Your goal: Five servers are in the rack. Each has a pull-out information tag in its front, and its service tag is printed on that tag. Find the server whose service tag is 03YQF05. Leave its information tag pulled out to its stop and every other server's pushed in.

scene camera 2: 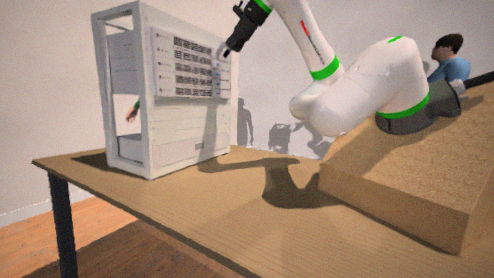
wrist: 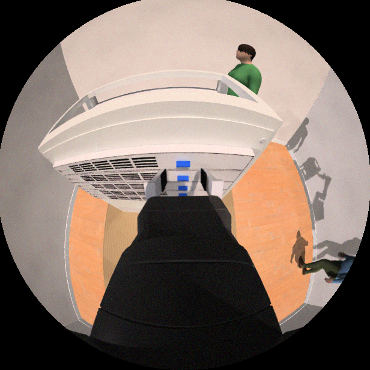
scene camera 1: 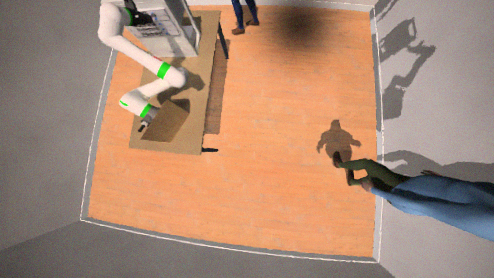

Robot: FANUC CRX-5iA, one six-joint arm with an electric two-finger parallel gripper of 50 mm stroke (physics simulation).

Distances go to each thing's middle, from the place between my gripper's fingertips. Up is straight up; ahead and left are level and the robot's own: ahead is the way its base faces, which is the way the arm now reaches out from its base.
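As for the white rack (scene camera 2: pixel 159 55), my hand is 120 mm to the right of it and 160 mm short of it. That same hand is also 200 mm above the rack.
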